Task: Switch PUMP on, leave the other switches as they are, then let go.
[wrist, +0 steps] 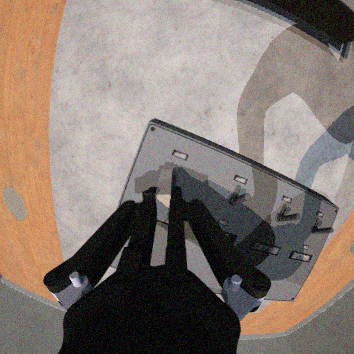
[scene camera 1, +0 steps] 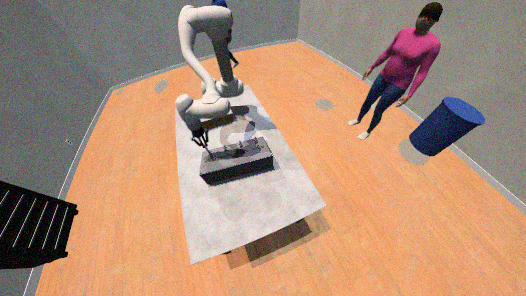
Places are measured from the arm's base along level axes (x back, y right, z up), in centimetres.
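Pixels of known places: gripper, fingertip midpoint: (wrist: 166,179) (scene camera 1: 207,149).
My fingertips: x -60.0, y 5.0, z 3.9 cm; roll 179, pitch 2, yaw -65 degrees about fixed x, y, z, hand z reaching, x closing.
For each thing: its top centre in the pictures, then the offset to it from my fingertips. "pt": a spot on its surface instead. Level surfaces: height alone.
- second lever at its top centre: (wrist: 293,223) dx +1.2, dy -24.9, dz -0.9 cm
- third lever at its top centre: (wrist: 328,235) dx +1.8, dy -36.9, dz -0.9 cm
- leftmost window at a spot on its surface: (wrist: 180,155) pt dx +2.1, dy -1.1, dz -6.2 cm
- pale table at its surface level: dz -13.5 cm
A grey switch panel box (scene camera 1: 239,171) (wrist: 159,137) lies on the table, tilted in the wrist view. My gripper (scene camera 1: 208,150) (wrist: 166,179) is shut with nothing held, its fingertips low over the panel's left end. The fingers hide the leftmost switch, so its position cannot be told. Three other levers show to the right: one lever (wrist: 238,197), a second lever (wrist: 288,215) and a third lever (wrist: 322,228). Small windows sit above the switches, the leftmost window (wrist: 180,155) above my fingertips. Label plates (wrist: 265,248) (wrist: 300,257) show below, too blurred to read; PUMP cannot be made out.
The pale table (scene camera 1: 225,220) (wrist: 110,90) carries the panel and the arm base. A dark-edged object (wrist: 315,17) lies beyond the panel. A person in pink (scene camera 1: 407,55) and a blue barrel (scene camera 1: 445,127) stand right of the table. Another person is partly hidden behind the arm. A black rack stands at the left.
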